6 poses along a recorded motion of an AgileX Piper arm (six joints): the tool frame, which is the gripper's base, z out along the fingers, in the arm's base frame.
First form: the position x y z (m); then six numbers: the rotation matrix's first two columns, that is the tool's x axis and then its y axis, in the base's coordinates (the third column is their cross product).
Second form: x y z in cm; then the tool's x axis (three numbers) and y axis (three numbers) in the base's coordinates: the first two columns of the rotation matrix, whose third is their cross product. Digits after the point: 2 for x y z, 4 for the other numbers.
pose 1, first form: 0.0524 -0.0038 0.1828 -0.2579 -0.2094 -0.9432 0.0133 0.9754 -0.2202
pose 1, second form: 5.24 -0.38 18.28 -0.2579 -0.2094 -0.9432 0.0133 0.9754 -0.2202
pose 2, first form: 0.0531 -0.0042 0.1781 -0.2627 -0.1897 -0.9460 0.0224 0.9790 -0.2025
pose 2, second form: 5.31 -0.42 17.81 -0.2627 -0.1897 -0.9460 0.0224 0.9790 -0.2025
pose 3, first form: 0.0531 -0.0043 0.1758 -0.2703 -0.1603 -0.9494 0.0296 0.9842 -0.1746
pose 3, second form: 5.31 -0.43 17.58 -0.2703 -0.1603 -0.9494 0.0296 0.9842 -0.1746
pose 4, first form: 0.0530 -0.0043 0.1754 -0.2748 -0.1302 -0.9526 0.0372 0.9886 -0.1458
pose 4, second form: 5.30 -0.43 17.54 -0.2748 -0.1302 -0.9526 0.0372 0.9886 -0.1458
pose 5, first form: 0.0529 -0.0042 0.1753 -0.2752 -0.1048 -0.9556 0.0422 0.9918 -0.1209
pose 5, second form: 5.29 -0.42 17.53 -0.2752 -0.1048 -0.9556 0.0422 0.9918 -0.1209
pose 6, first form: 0.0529 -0.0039 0.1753 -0.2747 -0.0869 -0.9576 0.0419 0.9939 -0.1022
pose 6, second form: 5.29 -0.39 17.53 -0.2747 -0.0869 -0.9576 0.0419 0.9939 -0.1022
